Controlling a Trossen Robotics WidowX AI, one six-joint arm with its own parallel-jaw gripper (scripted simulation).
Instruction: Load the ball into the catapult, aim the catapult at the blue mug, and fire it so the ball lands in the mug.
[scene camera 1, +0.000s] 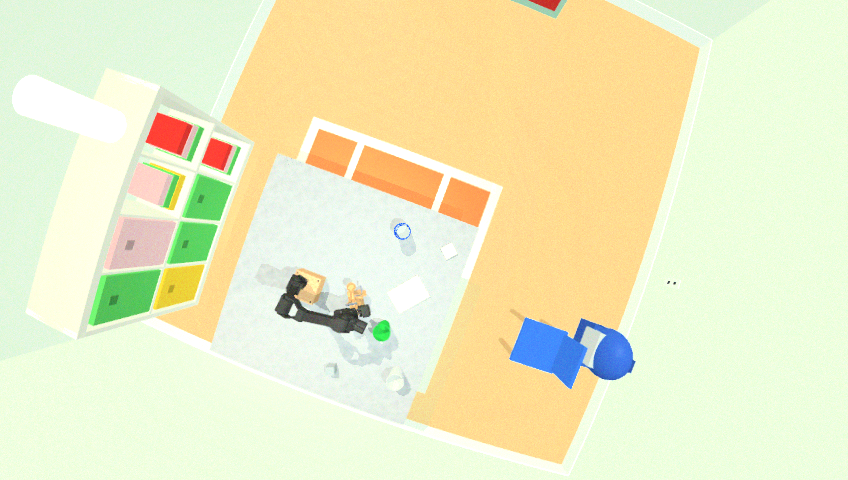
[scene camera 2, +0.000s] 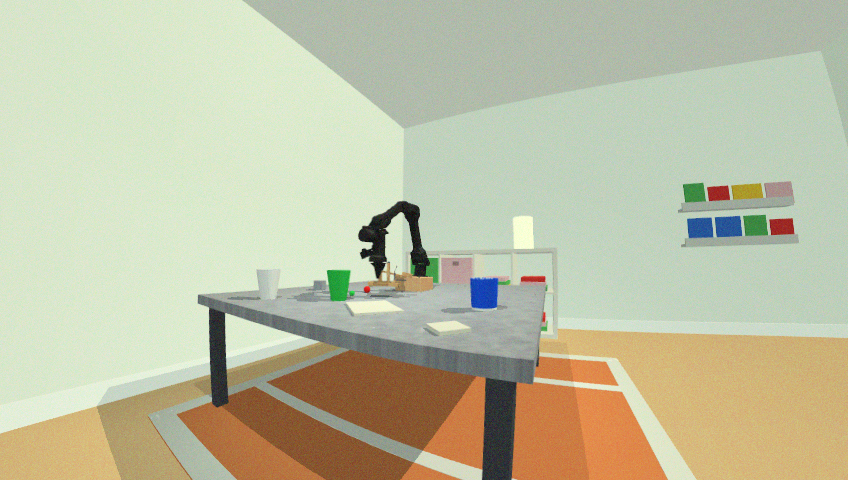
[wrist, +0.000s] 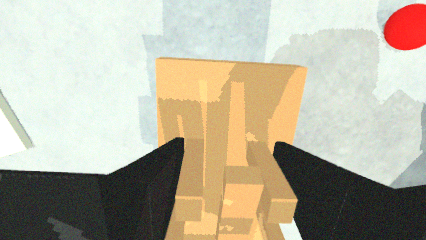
In view: my gripper (wrist: 229, 147), a wooden catapult (wrist: 230, 113), a blue mug (scene camera 2: 483, 290) and a large white pad (scene camera 1: 408, 294).
The wrist view does not show the blue mug: it is out of frame.
